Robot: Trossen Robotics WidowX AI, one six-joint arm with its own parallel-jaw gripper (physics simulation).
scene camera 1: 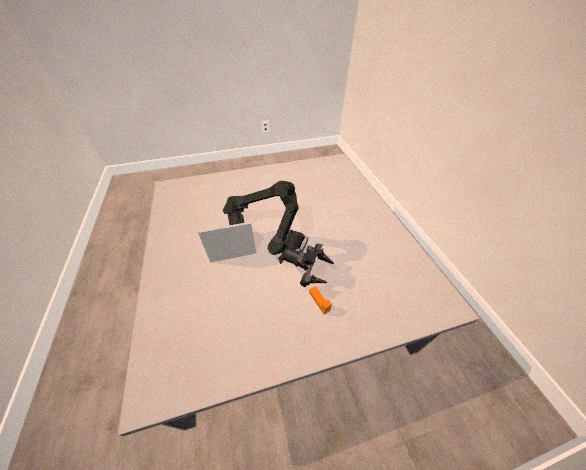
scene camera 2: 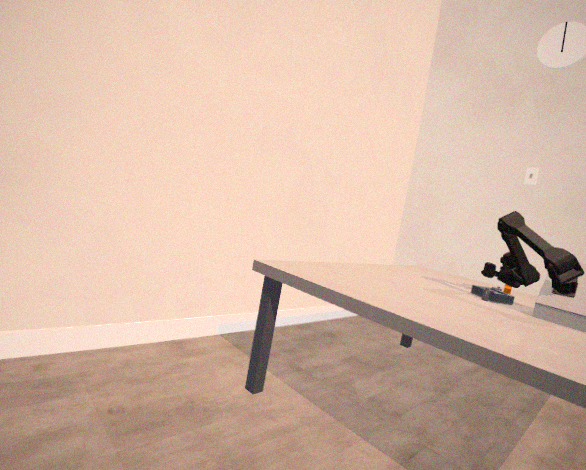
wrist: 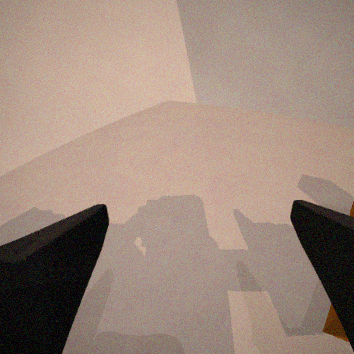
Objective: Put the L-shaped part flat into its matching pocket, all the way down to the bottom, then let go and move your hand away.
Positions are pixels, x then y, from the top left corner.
Scene:
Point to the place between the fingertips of my gripper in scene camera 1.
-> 330, 272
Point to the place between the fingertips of my gripper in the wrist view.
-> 201, 212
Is my gripper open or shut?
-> Open.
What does my gripper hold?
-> Nothing.

